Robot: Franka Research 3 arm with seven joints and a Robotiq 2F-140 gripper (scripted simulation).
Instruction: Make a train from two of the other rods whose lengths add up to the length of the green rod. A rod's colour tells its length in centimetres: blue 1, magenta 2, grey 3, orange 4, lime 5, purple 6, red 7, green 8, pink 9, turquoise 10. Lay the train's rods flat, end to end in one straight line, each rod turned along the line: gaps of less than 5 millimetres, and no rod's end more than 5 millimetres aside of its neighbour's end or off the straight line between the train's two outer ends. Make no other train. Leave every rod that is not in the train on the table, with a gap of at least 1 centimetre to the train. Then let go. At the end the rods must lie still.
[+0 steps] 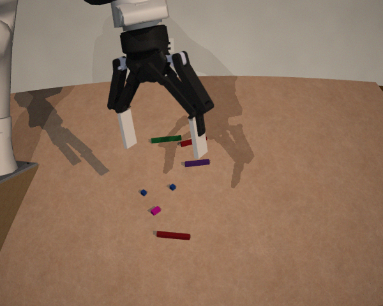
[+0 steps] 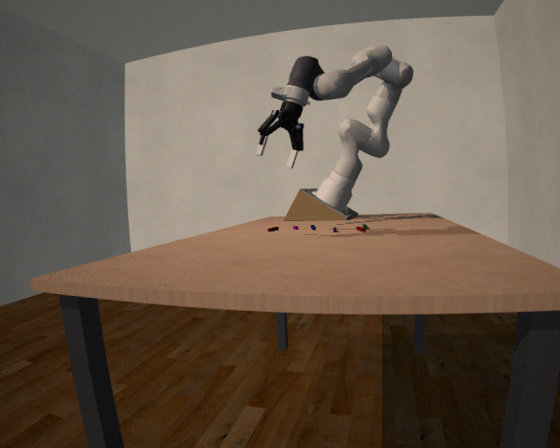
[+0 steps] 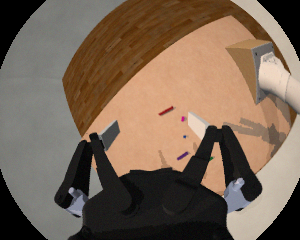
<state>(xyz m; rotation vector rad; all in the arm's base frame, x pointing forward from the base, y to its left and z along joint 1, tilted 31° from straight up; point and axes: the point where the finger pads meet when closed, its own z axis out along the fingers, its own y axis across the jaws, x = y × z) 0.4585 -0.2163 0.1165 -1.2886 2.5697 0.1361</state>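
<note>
Now: the magenta rod 4 cm behind my hand, 5 cm to the left of it and 24 cm below it. The rest, counted from my hand: purple rod (6 cm ahead, 20 cm to the left, 24 cm below); then green rod (2 cm behind, 29 cm to the left, 24 cm below).
</note>
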